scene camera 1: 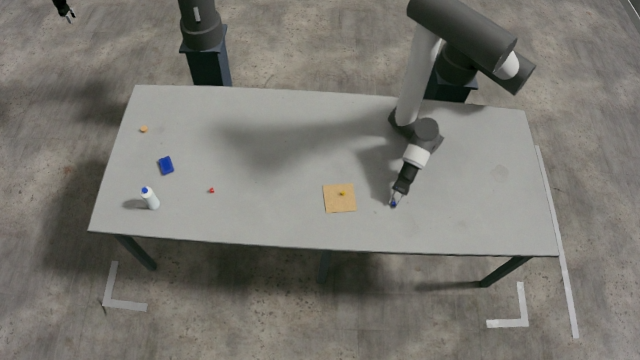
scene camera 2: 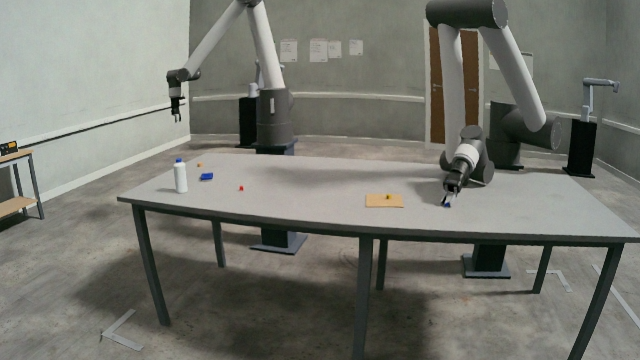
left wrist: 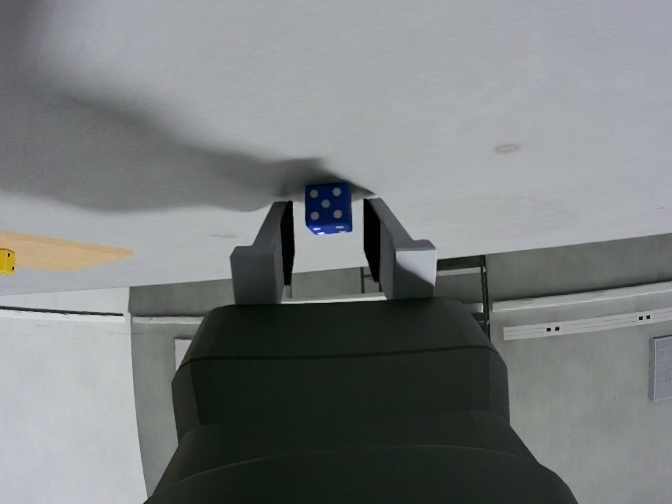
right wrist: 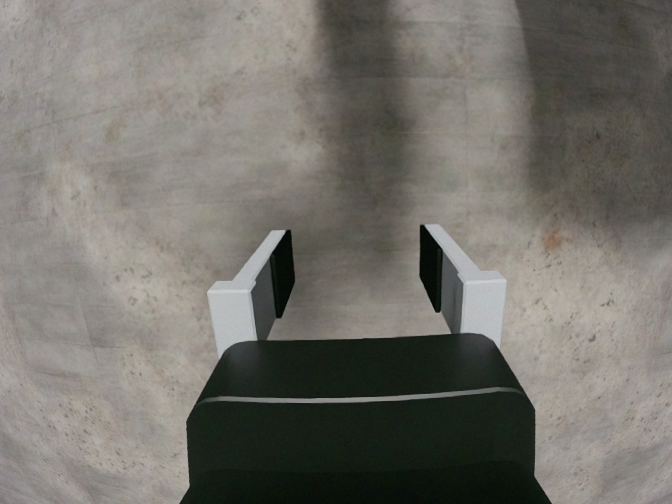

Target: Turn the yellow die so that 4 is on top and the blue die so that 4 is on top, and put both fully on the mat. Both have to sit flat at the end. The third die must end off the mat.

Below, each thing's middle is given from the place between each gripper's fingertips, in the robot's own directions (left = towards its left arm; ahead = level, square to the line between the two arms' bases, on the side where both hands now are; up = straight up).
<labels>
Right now the blue die [left wrist: 328, 207] is 1 cm below my left hand. Round my left hand: tan mat [scene camera 1: 334, 202] 1 cm ahead, 25 cm to the right, 2 cm below.
</labels>
